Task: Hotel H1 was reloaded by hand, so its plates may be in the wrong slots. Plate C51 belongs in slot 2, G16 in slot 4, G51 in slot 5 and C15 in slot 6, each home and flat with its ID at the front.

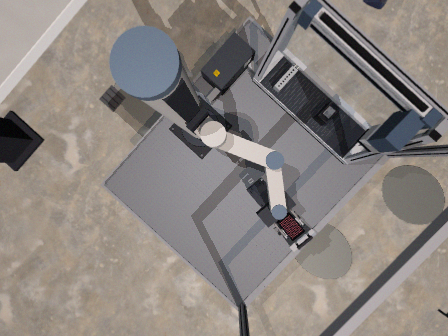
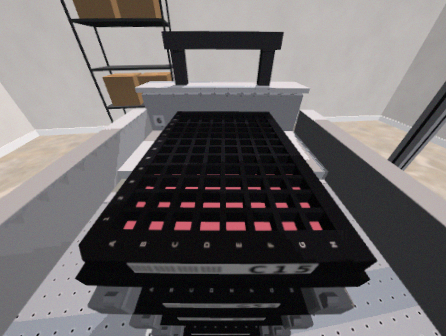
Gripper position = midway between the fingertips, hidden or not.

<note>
In view: my gripper [image 2: 223, 123] and a black hotel handle [image 2: 244, 40].
</note>
